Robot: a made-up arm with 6 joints.
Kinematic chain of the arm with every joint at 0, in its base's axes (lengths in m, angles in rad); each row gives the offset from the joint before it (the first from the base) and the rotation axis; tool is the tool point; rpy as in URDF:
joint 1: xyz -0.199 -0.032 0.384 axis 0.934 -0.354 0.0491
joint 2: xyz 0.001 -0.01 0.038 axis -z
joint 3: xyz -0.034 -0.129 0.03 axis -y
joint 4: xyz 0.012 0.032 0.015 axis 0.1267 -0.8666 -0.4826
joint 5: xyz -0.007 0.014 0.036 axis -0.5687 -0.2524 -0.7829
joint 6: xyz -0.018 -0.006 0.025 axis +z
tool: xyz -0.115 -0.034 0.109 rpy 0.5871 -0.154 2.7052
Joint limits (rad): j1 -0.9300..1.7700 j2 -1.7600..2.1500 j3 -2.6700..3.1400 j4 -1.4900..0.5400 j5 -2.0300..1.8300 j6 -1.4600..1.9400
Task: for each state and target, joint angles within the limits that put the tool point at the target. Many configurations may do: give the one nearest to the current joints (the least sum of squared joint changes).
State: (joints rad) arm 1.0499 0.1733 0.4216 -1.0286 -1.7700 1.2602
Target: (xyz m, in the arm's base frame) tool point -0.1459 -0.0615 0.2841
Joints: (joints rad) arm 0.8382 0.4877 0.1748 -1.3040 -1.8426 1.1249
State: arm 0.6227 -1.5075 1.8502 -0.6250 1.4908 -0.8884
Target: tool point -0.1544 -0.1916 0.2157
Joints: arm 0.9051 -1.6670 1.6325 -0.8404 0.6961 -0.3842
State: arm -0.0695 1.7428 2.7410 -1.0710 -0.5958 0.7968
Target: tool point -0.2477 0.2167 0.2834
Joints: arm -0.2922 2.0928 2.9521 -1.0716 -0.3065 0.6833
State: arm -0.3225 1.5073 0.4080 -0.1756 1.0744 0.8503
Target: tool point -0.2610 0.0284 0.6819
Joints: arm -0.0557 1.5089 -0.0154 -0.5698 0.9492 1.0228
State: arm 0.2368 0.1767 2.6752 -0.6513 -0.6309 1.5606
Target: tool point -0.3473 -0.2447 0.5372
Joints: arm 0.1277 -0.2514 2.4489 -0.8087 -0.8516 1.5518
